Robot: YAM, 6 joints.
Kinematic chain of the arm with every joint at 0, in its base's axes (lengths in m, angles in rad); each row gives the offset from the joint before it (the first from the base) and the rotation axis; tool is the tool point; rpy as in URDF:
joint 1: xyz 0 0 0.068 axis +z
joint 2: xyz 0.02 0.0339 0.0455 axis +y
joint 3: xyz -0.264 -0.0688 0 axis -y
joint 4: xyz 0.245 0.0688 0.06 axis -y
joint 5: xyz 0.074 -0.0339 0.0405 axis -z
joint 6: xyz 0.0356 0 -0.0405 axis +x
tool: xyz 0 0 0 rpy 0 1.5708 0
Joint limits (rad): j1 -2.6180..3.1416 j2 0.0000..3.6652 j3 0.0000..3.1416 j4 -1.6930..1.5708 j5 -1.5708..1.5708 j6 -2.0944..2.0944
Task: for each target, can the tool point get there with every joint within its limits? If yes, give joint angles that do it. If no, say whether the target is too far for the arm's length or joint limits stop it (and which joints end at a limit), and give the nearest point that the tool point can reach.
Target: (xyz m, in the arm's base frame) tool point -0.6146 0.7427 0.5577
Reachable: no: too far | nearest point -0.3738 0.4517 0.3800 | short by 0.417 m
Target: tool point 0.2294 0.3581 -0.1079
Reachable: yes | joints 1.0209 2.8649 1.2668 1.1512 0.2381 -0.0889
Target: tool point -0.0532 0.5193 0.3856
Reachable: yes | joints -1.4105 0.3524 2.6844 0.3021 -1.0214 1.0276
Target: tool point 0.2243 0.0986 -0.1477
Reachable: yes | joints 0.5552 2.8955 1.1049 -0.2650 1.3197 0.1982
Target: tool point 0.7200 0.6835 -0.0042
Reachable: no: too far | nearest point 0.4651 0.4415 0.0383 | short by 0.354 m
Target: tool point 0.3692 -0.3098 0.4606
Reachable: yes | joints 2.3972 0.4242 2.5468 0.3731 0.6760 0.9136
